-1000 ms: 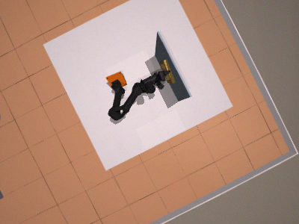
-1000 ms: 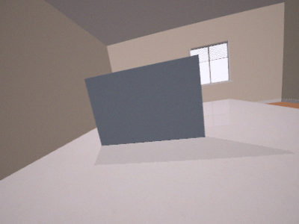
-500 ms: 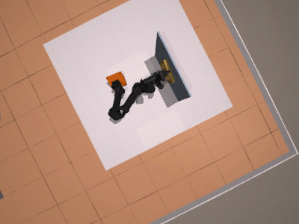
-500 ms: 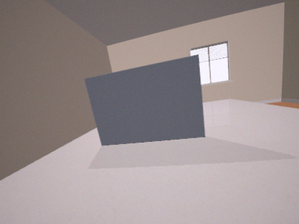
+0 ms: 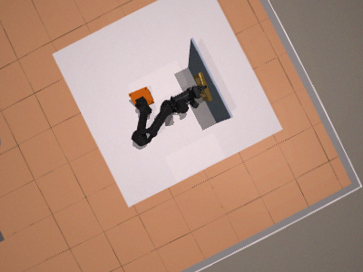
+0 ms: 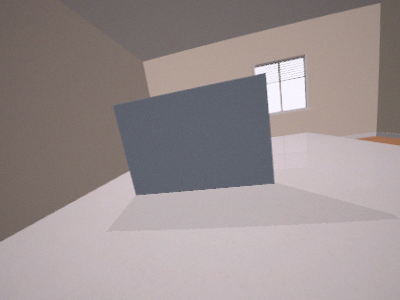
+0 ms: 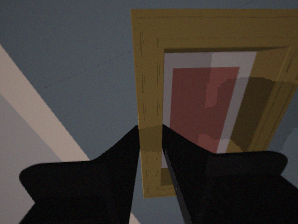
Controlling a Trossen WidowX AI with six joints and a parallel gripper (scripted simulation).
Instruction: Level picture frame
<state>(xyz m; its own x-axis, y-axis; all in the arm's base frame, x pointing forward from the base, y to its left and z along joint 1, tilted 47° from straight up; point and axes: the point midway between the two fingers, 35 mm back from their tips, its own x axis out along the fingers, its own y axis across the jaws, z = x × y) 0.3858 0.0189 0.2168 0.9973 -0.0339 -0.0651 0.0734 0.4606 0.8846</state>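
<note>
The picture frame is 5 cm below my gripper tip and 1 cm to the left of it. Also, from my gripper tip: wall panel 7 cm below, 2 cm ahead, 1 cm to the left.
</note>
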